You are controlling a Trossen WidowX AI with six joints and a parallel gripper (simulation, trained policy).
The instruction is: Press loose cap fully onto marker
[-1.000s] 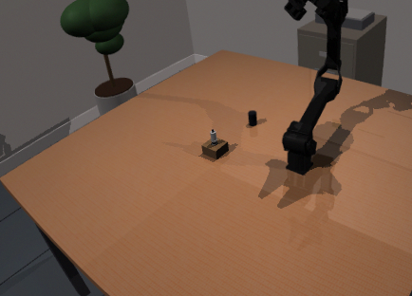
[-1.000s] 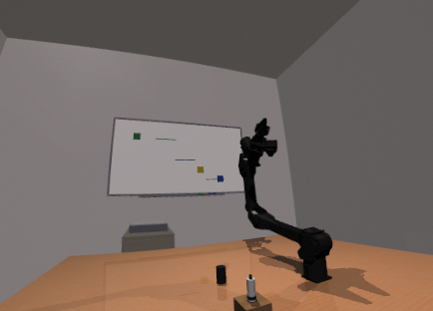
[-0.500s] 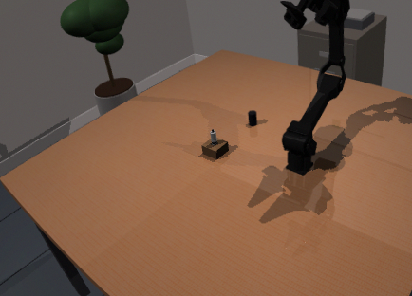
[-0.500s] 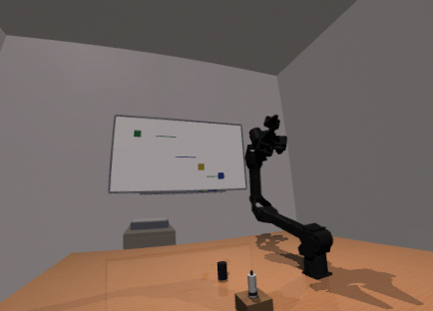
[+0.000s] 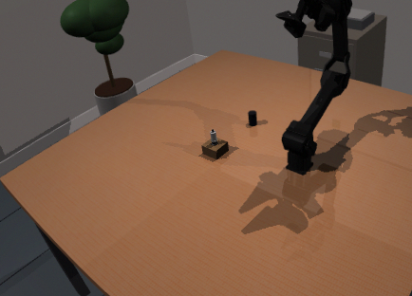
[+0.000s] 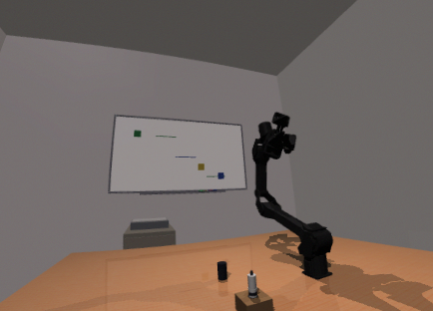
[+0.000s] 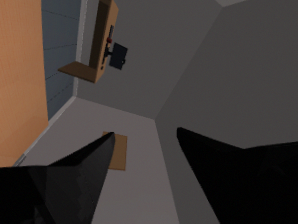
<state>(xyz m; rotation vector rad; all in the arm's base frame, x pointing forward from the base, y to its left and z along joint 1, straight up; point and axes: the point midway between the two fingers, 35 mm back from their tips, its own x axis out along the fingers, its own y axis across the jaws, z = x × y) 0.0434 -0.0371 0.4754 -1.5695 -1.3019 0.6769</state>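
My gripper tip is now 210 mm short of the black cap, 110 mm to the left of it and 460 mm above it.
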